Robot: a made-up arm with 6 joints. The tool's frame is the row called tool.
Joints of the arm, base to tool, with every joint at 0 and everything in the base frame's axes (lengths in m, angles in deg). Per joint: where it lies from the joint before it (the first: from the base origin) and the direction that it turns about. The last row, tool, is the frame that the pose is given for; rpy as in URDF.
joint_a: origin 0 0 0.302 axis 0 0 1
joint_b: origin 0 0 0 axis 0 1 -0.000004
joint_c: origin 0.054 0 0.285 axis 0 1 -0.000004
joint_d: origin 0.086 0 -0.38 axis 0 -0.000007 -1
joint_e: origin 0 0 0 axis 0 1 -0.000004
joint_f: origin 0.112 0 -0.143 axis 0 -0.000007 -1
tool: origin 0 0 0 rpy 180 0 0
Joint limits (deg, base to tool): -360..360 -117.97..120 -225..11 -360..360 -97..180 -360..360
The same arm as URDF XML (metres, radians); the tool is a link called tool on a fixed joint. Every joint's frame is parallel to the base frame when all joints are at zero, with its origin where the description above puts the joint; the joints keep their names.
<robot name="arm">
<joint name="joint_a" type="revolute"><parent link="base"/><child link="link1"/><origin xyz="0.0000 0.0000 0.3020" rpy="0.0000 0.0000 0.0000"/><axis xyz="0 0 1"/><limit lower="-6.2832" upper="6.2832"/></joint>
<joint name="joint_b" type="revolute"><parent link="link1"/><child link="link2"/><origin xyz="0.0000 0.0000 0.0000" rpy="0.0000 0.0000 0.0000"/><axis xyz="0 1 0"/><limit lower="-2.0590" upper="2.0944"/></joint>
<joint name="joint_c" type="revolute"><parent link="link2"/><child link="link3"/><origin xyz="0.0540 0.0000 0.2850" rpy="0.0000 0.0000 0.0000"/><axis xyz="0 1 0"/><limit lower="-3.9270" upper="0.1920"/></joint>
<joint name="joint_d" type="revolute"><parent link="link3"/><child link="link4"/><origin xyz="0.0860 0.0000 -0.3800" rpy="0.0000 0.0000 0.0000"/><axis xyz="0 0 -1"/><limit lower="-6.2832" upper="6.2832"/></joint>
<joint name="joint_e" type="revolute"><parent link="link4"/><child link="link5"/><origin xyz="0.0000 0.0000 0.0000" rpy="0.0000 0.0000 0.0000"/><axis xyz="0 1 0"/><limit lower="-1.6930" upper="3.1416"/></joint>
<joint name="joint_f" type="revolute"><parent link="link5"/><child link="link6"/><origin xyz="0.1120 0.0000 -0.1430" rpy="0.0000 0.0000 0.0000"/><axis xyz="0 0 -1"/><limit lower="-6.2832" upper="6.2832"/></joint>
<joint name="tool_joint" type="fixed"><parent link="link6"/><child link="tool"/><origin xyz="0.0000 0.0000 0.0000" rpy="3.1416 0.0000 0.0000"/></joint>
<link name="base"/>
<link name="link1"/>
<link name="link2"/>
<link name="link3"/>
<link name="link4"/>
<link name="link5"/>
<link name="link6"/>
<link name="tool"/>
</robot>

